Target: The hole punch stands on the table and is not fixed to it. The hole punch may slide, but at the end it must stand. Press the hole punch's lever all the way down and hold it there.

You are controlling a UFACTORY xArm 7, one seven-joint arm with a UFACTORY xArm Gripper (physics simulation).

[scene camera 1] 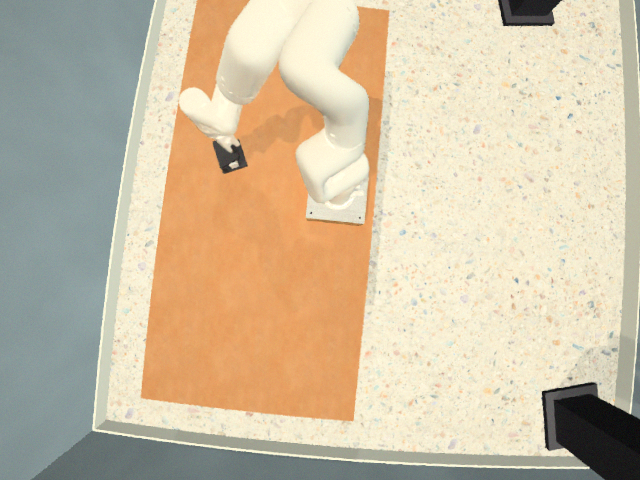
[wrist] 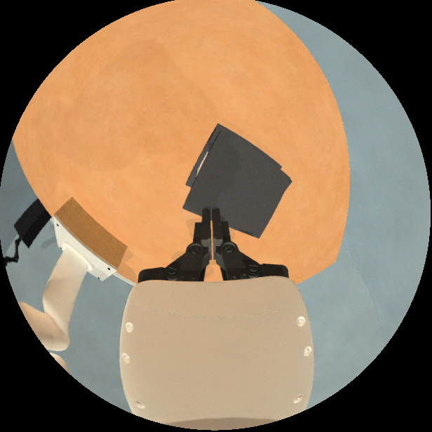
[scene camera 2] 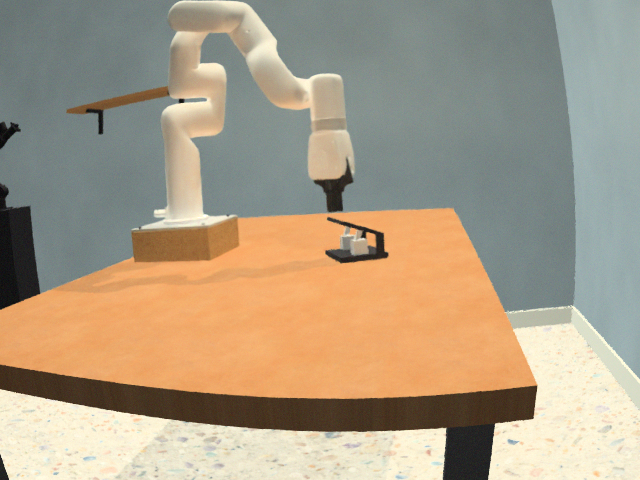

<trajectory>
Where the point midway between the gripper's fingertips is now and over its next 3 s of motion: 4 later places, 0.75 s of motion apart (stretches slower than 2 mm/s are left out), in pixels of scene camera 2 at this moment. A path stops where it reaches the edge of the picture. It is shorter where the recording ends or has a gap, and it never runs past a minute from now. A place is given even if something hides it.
My gripper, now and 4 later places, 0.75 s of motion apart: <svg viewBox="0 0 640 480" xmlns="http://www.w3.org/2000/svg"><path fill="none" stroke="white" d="M335 211L338 226L340 227L337 218L341 195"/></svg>
</trajectory>
